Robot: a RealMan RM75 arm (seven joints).
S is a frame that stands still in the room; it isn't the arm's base.
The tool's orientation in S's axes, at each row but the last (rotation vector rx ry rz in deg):
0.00, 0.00, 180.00
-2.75, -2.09, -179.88
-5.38, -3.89, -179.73
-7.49, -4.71, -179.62
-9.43, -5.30, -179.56
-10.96, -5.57, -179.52
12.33, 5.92, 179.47
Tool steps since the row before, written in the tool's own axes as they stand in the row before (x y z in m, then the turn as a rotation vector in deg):
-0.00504, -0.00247, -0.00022, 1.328, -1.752, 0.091
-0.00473, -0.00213, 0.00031, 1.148, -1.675, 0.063
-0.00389, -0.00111, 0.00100, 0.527, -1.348, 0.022
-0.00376, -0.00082, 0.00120, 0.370, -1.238, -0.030
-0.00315, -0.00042, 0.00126, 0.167, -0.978, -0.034
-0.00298, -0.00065, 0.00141, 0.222, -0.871, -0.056
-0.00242, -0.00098, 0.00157, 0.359, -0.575, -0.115
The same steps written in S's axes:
0.00504, 0.00247, -0.00022, -1.328, 1.752, 0.091
0.00473, 0.00214, 0.00012, -1.149, 1.675, 0.059
0.00394, 0.00116, 0.00072, -0.530, 1.347, -0.005
0.00384, 0.00088, 0.00084, -0.377, 1.234, -0.064
0.00326, 0.00049, 0.00090, -0.175, 0.974, -0.074
0.00313, 0.00073, 0.00099, -0.231, 0.866, -0.082
0.00261, 0.00107, 0.00116, -0.374, 0.568, -0.102

